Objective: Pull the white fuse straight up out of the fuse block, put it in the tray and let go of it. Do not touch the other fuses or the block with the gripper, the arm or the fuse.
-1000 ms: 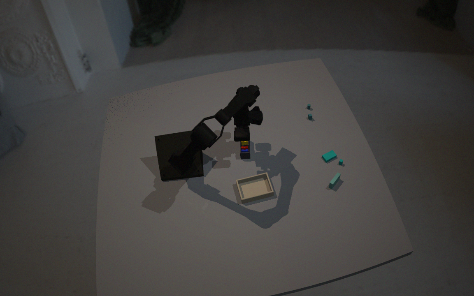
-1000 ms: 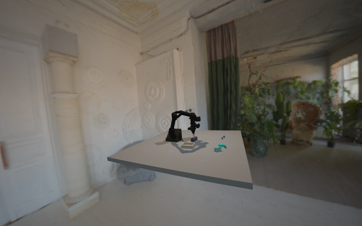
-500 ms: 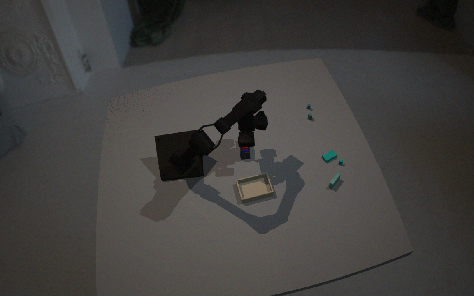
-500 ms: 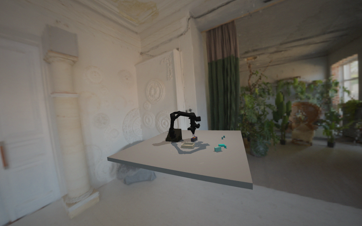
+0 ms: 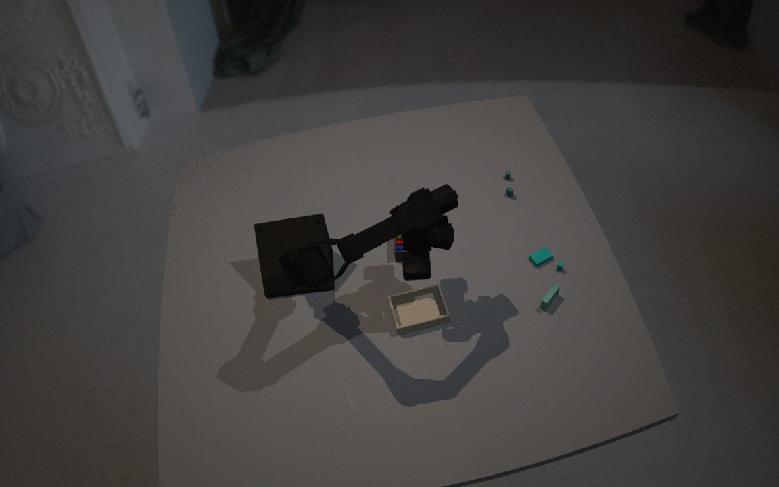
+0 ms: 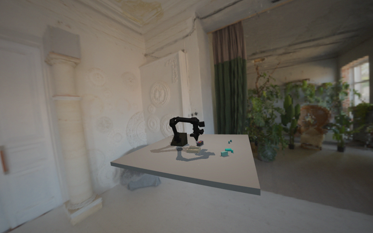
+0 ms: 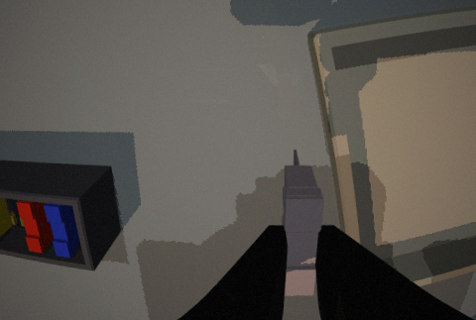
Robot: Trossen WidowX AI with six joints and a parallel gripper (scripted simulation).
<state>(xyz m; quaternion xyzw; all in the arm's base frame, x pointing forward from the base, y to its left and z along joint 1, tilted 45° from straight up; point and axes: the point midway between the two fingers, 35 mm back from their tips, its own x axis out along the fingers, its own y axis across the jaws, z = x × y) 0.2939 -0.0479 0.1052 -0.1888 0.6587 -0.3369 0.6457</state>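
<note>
Now: the beige tray 9 cm below my gripper tip, 7 cm to the right of it and 2 cm behind it. Round my gripper tip: blue fuse: 12 cm to the left, 7 cm below, 2 cm behind; white fuse: 1 cm below; red fuse: 13 cm to the left, 7 cm below, 2 cm behind.
</note>
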